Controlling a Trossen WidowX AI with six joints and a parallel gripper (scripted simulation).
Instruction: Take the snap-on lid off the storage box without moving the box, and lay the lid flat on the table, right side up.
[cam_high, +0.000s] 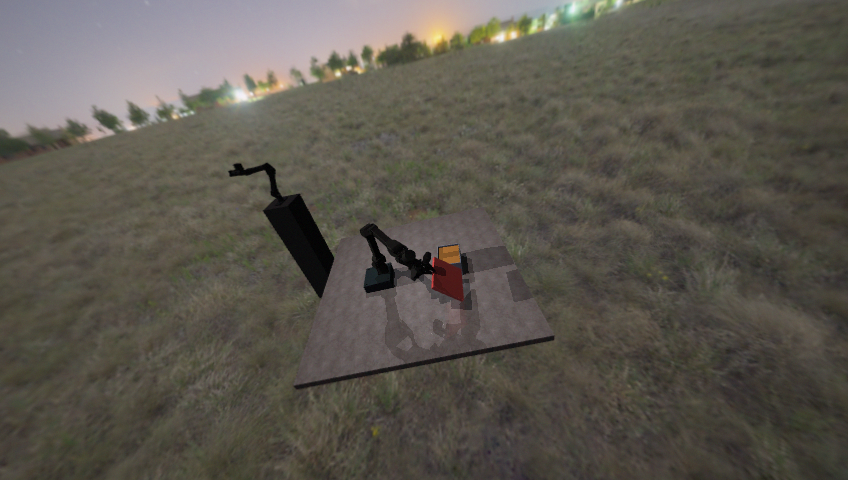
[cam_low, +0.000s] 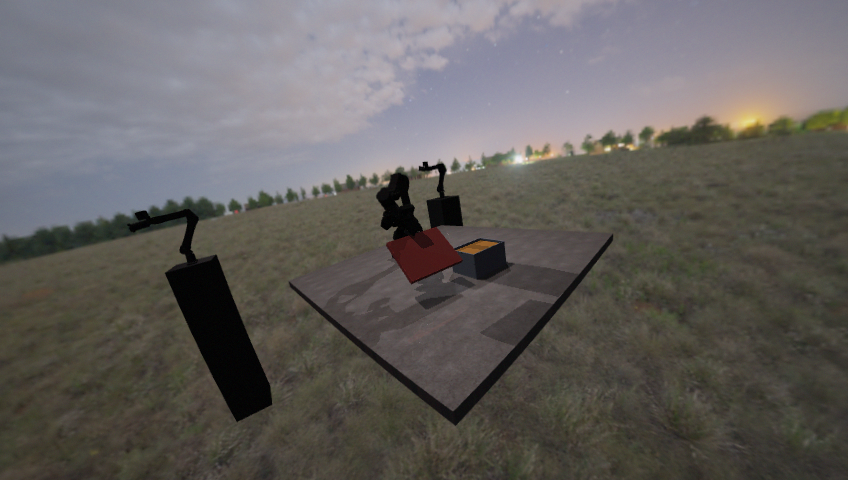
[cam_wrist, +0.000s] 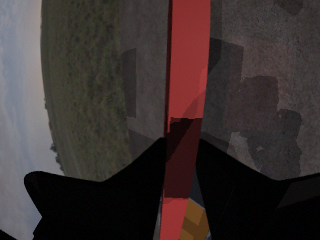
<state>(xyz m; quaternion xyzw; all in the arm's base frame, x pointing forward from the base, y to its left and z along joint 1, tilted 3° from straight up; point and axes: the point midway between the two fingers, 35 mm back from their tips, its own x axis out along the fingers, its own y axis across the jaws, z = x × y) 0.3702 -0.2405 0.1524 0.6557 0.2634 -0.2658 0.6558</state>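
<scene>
My gripper tip is now 7 cm short of the red lid and 5 cm above it. Also, from my gripper tip: grey storage box 7 cm ahead, 27 cm to the left, 16 cm below.
</scene>
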